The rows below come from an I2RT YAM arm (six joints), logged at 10 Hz.
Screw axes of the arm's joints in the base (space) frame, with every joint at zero. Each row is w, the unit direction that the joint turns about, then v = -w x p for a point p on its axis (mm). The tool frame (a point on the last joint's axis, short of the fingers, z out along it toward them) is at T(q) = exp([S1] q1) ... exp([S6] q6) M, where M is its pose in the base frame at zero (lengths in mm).
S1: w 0 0 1 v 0 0 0
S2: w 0 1 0 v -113.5 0 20
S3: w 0 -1 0 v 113.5 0 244
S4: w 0 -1 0 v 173.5 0 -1
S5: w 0 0 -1 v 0 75 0
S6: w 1 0 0 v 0 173.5 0
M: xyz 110.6 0 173.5 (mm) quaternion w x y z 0.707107 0 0.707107 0
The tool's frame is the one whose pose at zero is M.
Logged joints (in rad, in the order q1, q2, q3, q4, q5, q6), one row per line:
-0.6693 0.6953 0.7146 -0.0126 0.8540 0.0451
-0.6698 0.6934 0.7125 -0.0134 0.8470 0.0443
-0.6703 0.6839 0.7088 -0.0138 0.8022 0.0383
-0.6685 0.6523 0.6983 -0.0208 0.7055 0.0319
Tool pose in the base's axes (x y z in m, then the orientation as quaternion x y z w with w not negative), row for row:
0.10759 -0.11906 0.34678 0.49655 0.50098 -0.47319 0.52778
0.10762 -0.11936 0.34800 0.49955 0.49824 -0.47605 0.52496
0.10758 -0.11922 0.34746 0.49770 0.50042 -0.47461 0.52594
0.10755 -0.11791 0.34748 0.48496 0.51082 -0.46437 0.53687
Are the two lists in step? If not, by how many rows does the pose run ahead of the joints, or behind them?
The pose runs 1 row behind the joints: the pose in row i belongs to the joints in row i - 1.
